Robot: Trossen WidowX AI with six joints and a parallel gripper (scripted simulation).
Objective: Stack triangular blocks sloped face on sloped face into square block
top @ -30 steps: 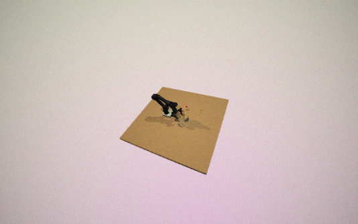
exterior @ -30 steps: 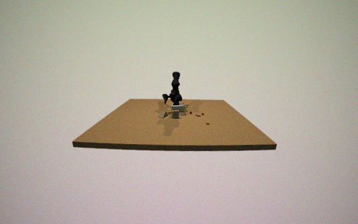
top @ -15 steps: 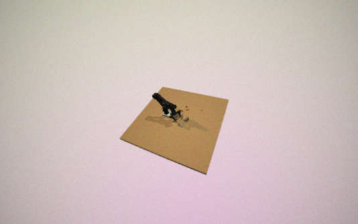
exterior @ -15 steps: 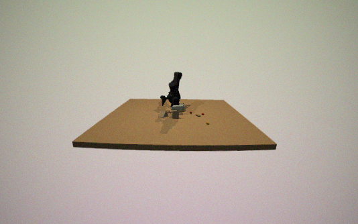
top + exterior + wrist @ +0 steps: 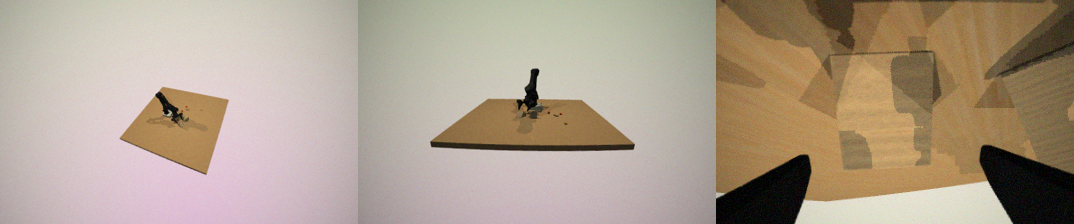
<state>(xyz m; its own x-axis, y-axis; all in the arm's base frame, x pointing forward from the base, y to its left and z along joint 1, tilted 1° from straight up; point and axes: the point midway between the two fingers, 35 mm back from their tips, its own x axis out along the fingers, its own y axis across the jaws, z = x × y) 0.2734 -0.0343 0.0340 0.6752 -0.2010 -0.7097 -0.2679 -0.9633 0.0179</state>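
My gripper tip is now 2 cm short of the wooden triangular block, 1 cm to the left of it and 2 cm above it. Also, from my gripper tip: small red cube: 13 cm behind, 22 cm to the left, 4 cm below; then orange piece: 13 cm ahead, 40 cm to the left, 4 cm below.
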